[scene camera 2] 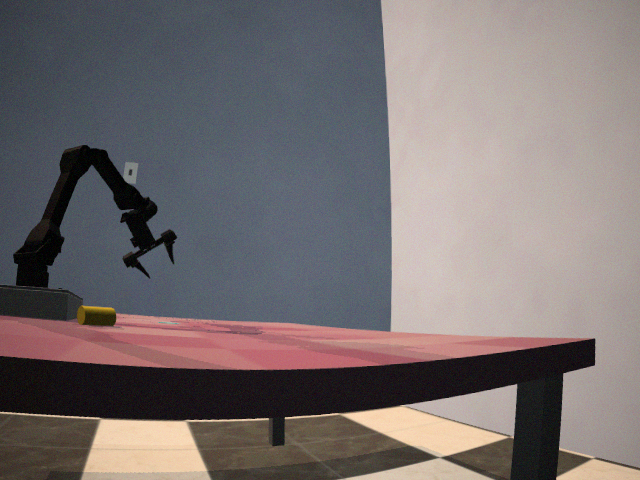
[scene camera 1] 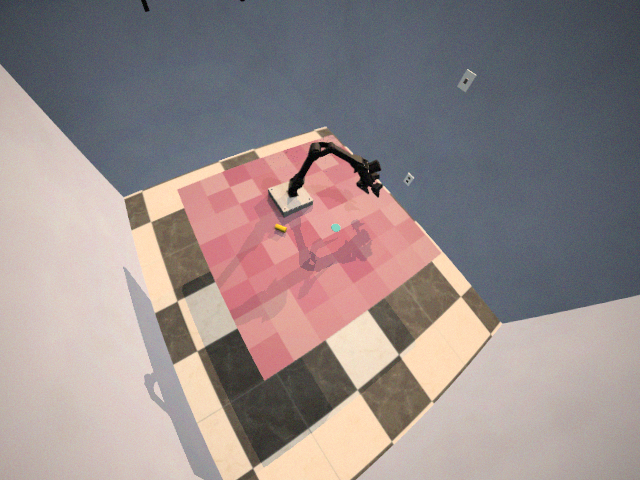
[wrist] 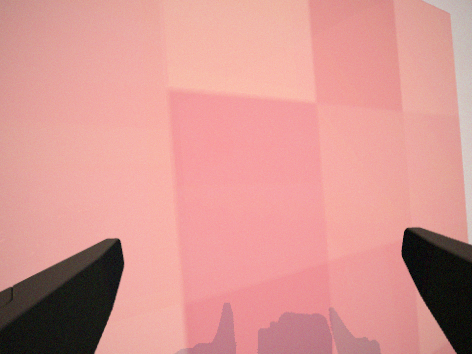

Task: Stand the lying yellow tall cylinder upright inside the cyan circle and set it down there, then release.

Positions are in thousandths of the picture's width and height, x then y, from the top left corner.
Labels:
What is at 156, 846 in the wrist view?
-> My gripper.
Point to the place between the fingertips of my gripper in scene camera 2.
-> At 252, 564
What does my gripper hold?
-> Nothing.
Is my gripper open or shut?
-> Open.

